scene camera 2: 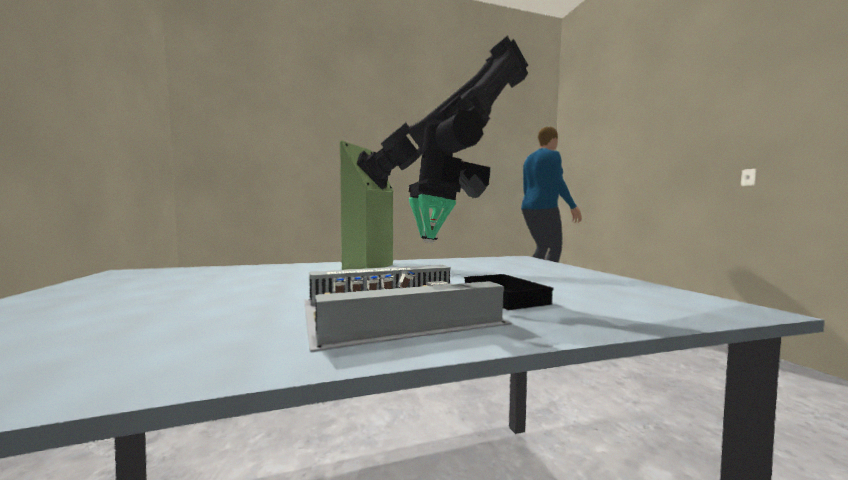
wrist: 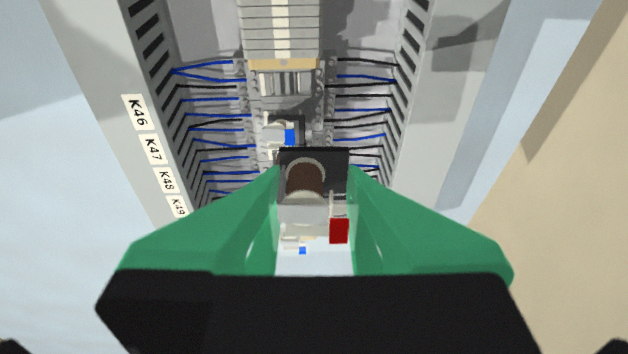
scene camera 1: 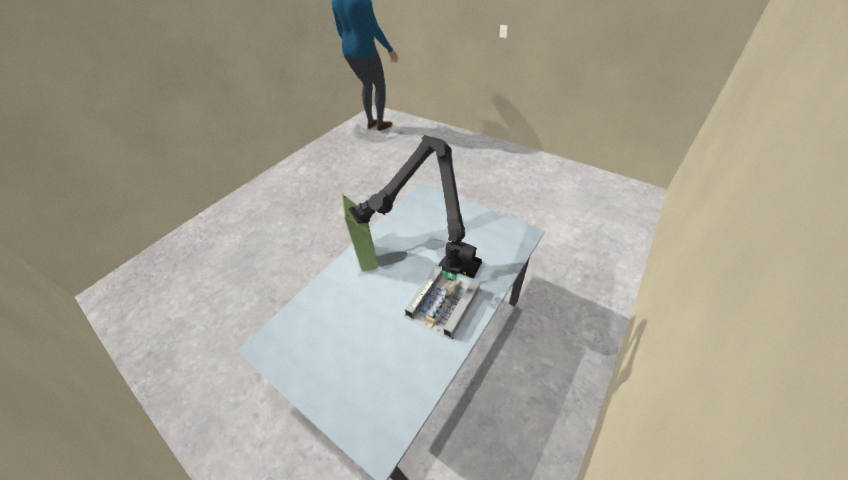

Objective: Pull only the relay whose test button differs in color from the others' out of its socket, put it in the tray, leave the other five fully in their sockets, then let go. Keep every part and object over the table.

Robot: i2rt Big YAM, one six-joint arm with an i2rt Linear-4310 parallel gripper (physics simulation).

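Places are measured from the arm's base along level axes (x ahead, y left, z up), in millimetres.
Pixels of known places: gripper, fingertip midpoint: (scene camera 2: 427, 238) (wrist: 314, 178) (scene camera 1: 451, 279); arm's base, origin of the base link: (scene camera 2: 371, 171) (scene camera 1: 358, 215).
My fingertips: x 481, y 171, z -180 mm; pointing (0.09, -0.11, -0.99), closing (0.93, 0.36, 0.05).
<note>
Ahead of a thing's pixels: the offset from my fingertips to its top centre. "spot": to the spot under its first point. Level surfaces: height alone.
My gripper (scene camera 1: 449, 275) (scene camera 2: 429, 236) (wrist: 314, 178) is shut on the relay with the red test button {3 mm back, 5 mm left, 36 mm up} (scene camera 2: 433, 222) (wrist: 305, 182). It holds the relay in the air above the panel. Below it in the wrist view is an empty socket {spot: 11 mm back, 14 mm right, 106 mm down} (wrist: 285, 83). The nearest blue-button relay {3 mm back, 40 mm right, 62 mm down} (scene camera 2: 406, 280) (wrist: 276, 134) looks tilted in the row. The other blue-button relays, such as the end one {41 mm ahead, 154 mm right, 68 mm down} (scene camera 2: 339, 284), stand upright in scene camera 2; their lower parts are hidden by the duct. The black tray (scene camera 2: 526, 292) lies beside the panel's right end in scene camera 2.
Grey wire ducts {100 mm ahead, 20 mm right, 75 mm down} (scene camera 1: 461, 312) (scene camera 2: 410, 315) stand along both long sides of the panel. Terminal blocks {24 mm back, 22 mm left, 91 mm down} (wrist: 280, 30) stand beyond the empty socket. The arm is mounted on a green post (scene camera 1: 361, 245) (scene camera 2: 380, 228) on the table {138 mm down} (scene camera 1: 357, 356) (scene camera 2: 178, 333). A person (scene camera 1: 357, 35) (scene camera 2: 542, 184) stands beyond the table.
</note>
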